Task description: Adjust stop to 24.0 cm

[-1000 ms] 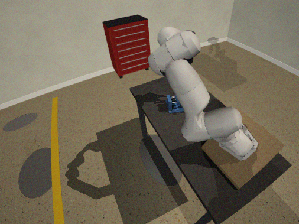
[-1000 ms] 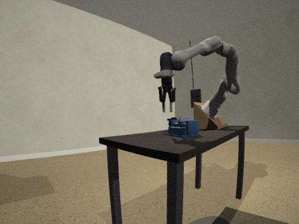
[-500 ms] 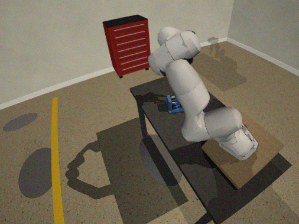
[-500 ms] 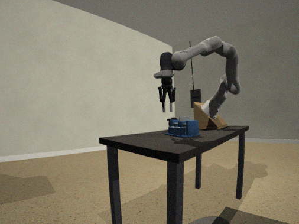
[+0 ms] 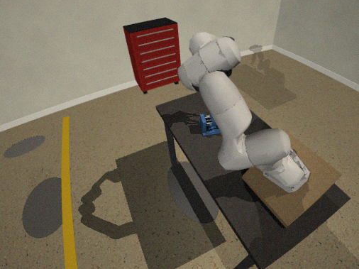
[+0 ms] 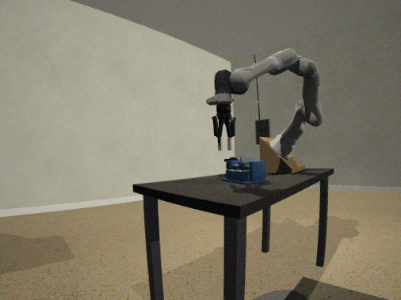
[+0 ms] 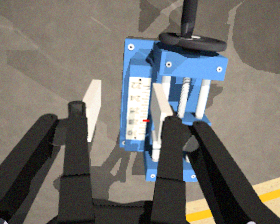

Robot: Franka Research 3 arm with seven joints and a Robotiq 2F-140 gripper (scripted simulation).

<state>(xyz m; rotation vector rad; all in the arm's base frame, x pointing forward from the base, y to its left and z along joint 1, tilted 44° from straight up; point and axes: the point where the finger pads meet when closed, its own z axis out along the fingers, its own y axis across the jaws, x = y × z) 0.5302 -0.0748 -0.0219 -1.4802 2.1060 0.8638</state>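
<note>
Right now the handwheel grip is 9 cm behind my hand, 5 cm to the right of it and 9 cm below it.
</note>
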